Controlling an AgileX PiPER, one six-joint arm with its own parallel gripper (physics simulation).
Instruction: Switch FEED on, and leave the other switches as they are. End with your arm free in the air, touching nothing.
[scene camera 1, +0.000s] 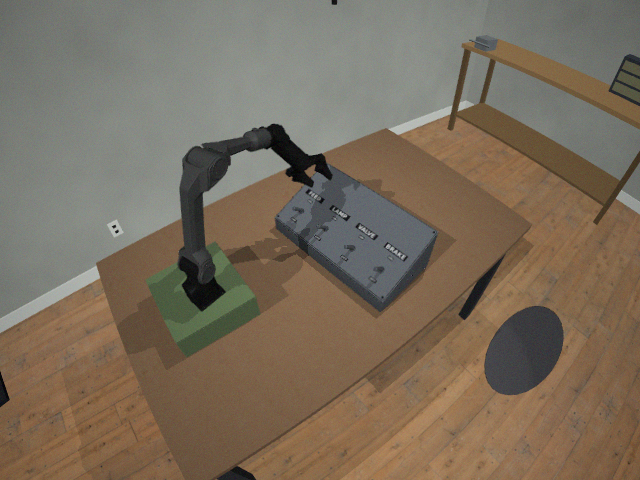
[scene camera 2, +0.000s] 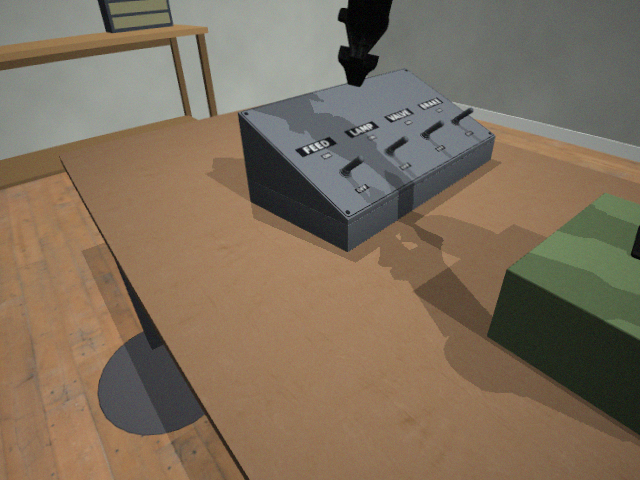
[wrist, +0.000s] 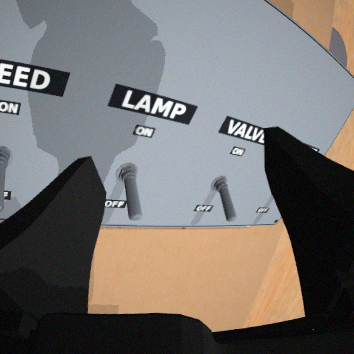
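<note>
A grey sloped switch panel (scene camera 1: 385, 209) (scene camera 2: 408, 90) (wrist: 225, 60) carries levers named FEED, LAMP, VALVE and BRAKE. The FEED lever (scene camera 1: 298, 210) (scene camera 2: 353, 165) (wrist: 2, 177) leans to its OFF side; in the wrist view it is cut by the left edge. The LAMP lever (scene camera 1: 323, 227) (scene camera 2: 398, 145) (wrist: 132, 195), VALVE lever (scene camera 1: 351, 249) (scene camera 2: 433, 128) (wrist: 226, 200) and BRAKE lever (scene camera 1: 379, 270) (scene camera 2: 463, 115) lean the same way. My gripper (scene camera 1: 321, 181) (scene camera 2: 355, 84) (wrist: 178, 161) is open and empty, in the air above the panel's upper part near the FEED and LAMP labels, apart from the levers.
The panel stands on a brown table (scene camera 1: 310, 361) (scene camera 2: 310, 361). The arm's base stands on a green block (scene camera 1: 217, 320) (scene camera 2: 558, 310). A wooden shelf table (scene camera 1: 558, 69) (scene camera 2: 186, 32) stands by the wall, away from the arm. The arm's shadow falls across the panel.
</note>
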